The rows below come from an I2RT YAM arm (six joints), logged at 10 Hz.
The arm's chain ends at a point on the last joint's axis. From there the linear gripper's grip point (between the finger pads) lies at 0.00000 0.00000 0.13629 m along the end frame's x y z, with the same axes.
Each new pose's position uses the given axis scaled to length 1; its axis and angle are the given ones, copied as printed.
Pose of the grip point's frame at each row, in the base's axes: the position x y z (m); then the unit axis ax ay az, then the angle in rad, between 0 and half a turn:
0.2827 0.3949 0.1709 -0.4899 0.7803 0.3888 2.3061
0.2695 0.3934 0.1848 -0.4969 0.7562 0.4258 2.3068
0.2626 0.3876 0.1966 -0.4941 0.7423 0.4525 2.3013
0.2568 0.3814 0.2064 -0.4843 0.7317 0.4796 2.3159
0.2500 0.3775 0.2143 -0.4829 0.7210 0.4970 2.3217
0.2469 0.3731 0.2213 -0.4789 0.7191 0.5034 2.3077
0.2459 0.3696 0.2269 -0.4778 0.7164 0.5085 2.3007
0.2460 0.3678 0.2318 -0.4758 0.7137 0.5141 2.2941
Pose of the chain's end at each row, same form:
0.2472 0.2763 0.2279 -0.4899 0.7803 0.3888 2.3061
0.2413 0.2699 0.2350 -0.4969 0.7562 0.4258 2.3068
0.2381 0.2611 0.2410 -0.4941 0.7423 0.4525 2.3013
0.2366 0.2526 0.2462 -0.4843 0.7317 0.4796 2.3159
0.2332 0.2472 0.2507 -0.4829 0.7210 0.4970 2.3217
0.2293 0.2423 0.2551 -0.4789 0.7191 0.5034 2.3077
0.2283 0.2383 0.2590 -0.4778 0.7164 0.5085 2.3007
0.2285 0.2361 0.2621 -0.4758 0.7137 0.5141 2.2941

